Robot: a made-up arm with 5 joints.
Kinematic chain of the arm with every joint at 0, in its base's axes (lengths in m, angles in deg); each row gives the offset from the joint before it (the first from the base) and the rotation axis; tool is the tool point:
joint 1: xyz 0 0 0.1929 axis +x
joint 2: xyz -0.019 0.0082 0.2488 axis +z
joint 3: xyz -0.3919 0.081 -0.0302 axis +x
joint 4: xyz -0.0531 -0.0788 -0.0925 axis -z
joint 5: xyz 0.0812 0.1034 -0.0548 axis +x
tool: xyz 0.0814 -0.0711 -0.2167
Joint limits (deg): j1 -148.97..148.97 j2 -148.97..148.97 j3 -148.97..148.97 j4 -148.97..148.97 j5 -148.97..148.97
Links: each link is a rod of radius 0.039 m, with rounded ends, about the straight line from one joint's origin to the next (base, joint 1, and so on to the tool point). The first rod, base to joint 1, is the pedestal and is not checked.
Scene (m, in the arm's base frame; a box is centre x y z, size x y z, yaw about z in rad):
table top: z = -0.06
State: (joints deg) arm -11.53 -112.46 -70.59 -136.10 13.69
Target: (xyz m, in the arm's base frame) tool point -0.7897 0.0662 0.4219
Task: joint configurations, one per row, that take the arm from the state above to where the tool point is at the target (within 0.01 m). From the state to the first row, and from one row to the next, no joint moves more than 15 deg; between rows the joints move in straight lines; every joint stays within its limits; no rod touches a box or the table.
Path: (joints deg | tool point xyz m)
1: -9.16 -98.16 -70.23 -136.41 20.05 | -0.2134 0.6948 0.2185
2: -6.78 -83.86 -69.87 -136.73 26.41 | -0.3797 0.6435 0.2701
3: -4.41 -69.55 -69.52 -137.04 32.77 | -0.5296 0.5483 0.3213
4: -2.04 -55.25 -69.16 -137.35 39.13 | -0.6530 0.4145 0.3665
5: 0.34 -40.95 -68.80 -137.66 45.48 | -0.7416 0.2504 0.4012
6: 2.71 -26.65 -68.44 -137.98 51.84 | -0.7897 0.0662 0.4219

